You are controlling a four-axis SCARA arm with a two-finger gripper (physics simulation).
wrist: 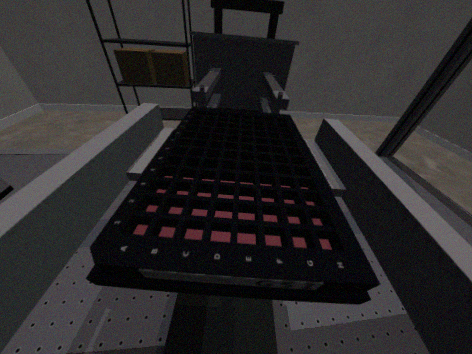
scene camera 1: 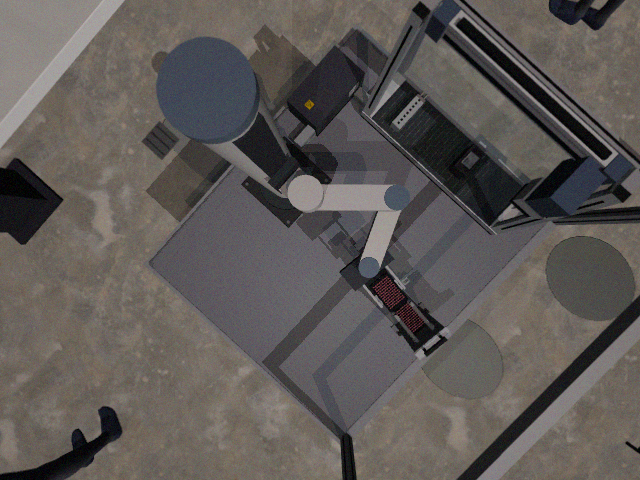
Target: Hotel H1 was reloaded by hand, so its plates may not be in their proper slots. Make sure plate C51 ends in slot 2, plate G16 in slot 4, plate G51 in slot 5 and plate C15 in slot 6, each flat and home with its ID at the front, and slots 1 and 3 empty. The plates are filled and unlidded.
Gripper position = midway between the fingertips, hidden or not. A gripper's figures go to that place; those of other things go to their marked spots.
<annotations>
My gripper (wrist: 240,126): 0.11 m from the lens. A plate G51 (wrist: 234,204): 0.06 m from the lens.
</annotations>
